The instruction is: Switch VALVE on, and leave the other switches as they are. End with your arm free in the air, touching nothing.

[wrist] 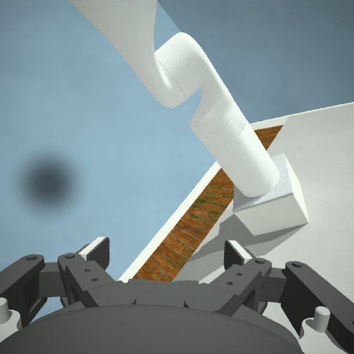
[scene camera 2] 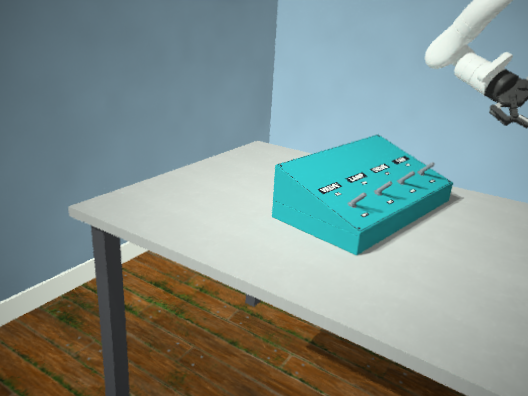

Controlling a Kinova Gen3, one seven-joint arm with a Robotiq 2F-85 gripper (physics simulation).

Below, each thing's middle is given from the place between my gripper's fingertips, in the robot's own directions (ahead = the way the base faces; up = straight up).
Labels:
Now: hand 34 cm short of the teal switch box (scene camera 2: 314,193), 18 cm to the right of it and 23 cm above it.

